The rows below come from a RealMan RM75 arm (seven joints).
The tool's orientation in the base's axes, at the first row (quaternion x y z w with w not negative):
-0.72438 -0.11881 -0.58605 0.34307
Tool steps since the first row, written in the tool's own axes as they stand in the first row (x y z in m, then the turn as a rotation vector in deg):
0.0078 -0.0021 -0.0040 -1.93 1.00 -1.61
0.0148 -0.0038 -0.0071 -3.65 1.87 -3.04
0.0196 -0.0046 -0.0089 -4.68 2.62 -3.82
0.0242 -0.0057 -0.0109 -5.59 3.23 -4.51
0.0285 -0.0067 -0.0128 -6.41 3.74 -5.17
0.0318 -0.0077 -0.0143 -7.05 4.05 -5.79
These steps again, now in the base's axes. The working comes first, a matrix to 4 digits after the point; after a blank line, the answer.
The tool's axes in the first row as the columns of a matrix, in the base's axes (used below as rounded here):
0.2849 0.5742 0.7675
-0.2300 -0.7364 0.6363
0.9306 -0.3578 -0.0777

-0.0021 -0.0028 0.0083 -1.21 -1.32 -2.03
-0.0034 -0.0051 0.0157 -2.30 -2.47 -3.83
-0.0039 -0.0068 0.0206 -2.76 -3.28 -5.00
-0.0047 -0.0083 0.0254 -3.20 -3.96 -6.01
-0.0056 -0.0098 0.0299 -3.65 -4.57 -6.90
-0.0063 -0.0107 0.0335 -4.13 -5.05 -7.56

